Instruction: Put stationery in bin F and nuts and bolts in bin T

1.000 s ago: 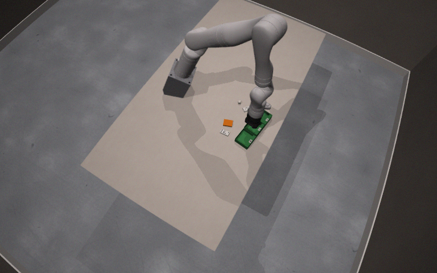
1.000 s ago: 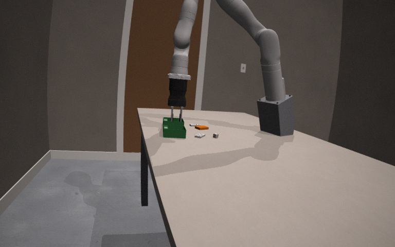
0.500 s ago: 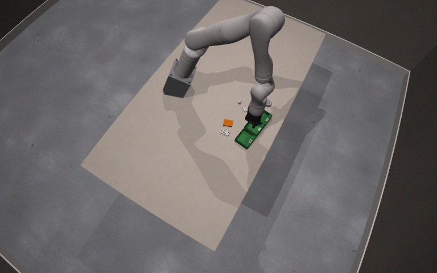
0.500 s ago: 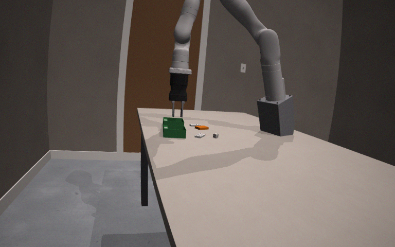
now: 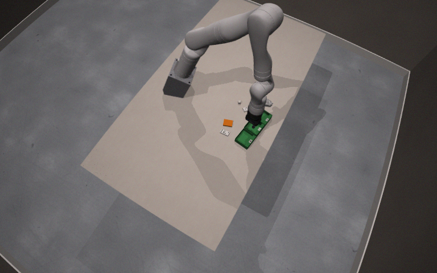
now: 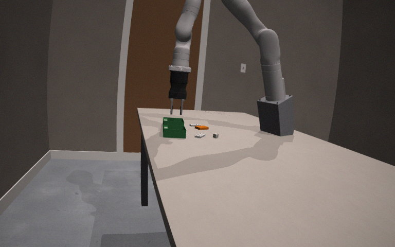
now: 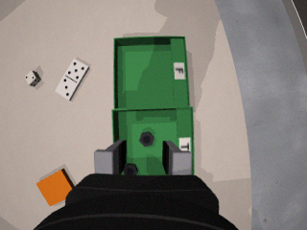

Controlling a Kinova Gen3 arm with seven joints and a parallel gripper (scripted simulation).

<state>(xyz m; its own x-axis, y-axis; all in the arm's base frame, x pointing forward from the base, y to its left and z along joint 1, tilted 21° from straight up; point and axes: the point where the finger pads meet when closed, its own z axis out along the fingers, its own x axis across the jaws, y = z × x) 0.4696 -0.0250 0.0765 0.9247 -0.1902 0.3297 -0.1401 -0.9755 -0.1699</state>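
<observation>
Now: hand 13 cm past the orange flat block, 5 cm to the left of it and 8 cm above it. Round my hand: die (14 cm behind, 11 cm to the left, 8 cm below); green three-compartment bin (1 cm ahead, 6 cm below).
</observation>
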